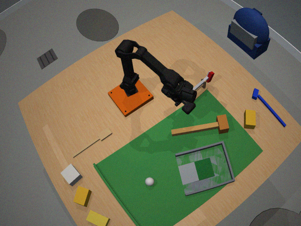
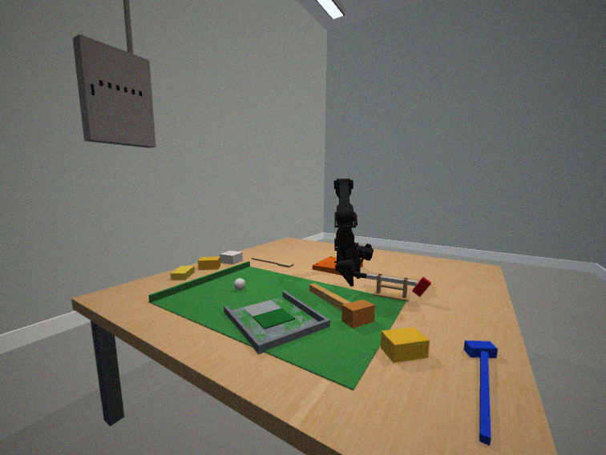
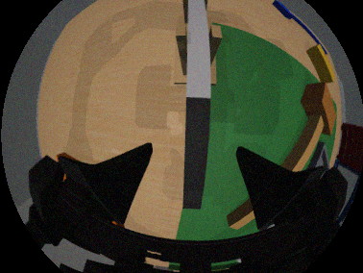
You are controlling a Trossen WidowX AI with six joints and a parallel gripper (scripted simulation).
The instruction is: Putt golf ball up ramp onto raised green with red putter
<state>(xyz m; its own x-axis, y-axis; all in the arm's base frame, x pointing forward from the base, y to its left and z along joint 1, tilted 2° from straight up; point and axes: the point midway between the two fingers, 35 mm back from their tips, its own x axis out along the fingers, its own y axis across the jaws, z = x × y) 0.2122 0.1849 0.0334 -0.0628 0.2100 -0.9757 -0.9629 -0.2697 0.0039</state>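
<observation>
Right now the red putter is 40 mm behind my gripper tip, 110 mm to the left of it and 30 mm above it. Round my gripper tip: white golf ball: 290 mm ahead, 320 mm to the right, 10 mm below; then low green wall: 330 mm ahead, 490 mm to the right, 20 mm below; then white block: 100 mm ahead, 670 mm to the right, 10 mm below.
</observation>
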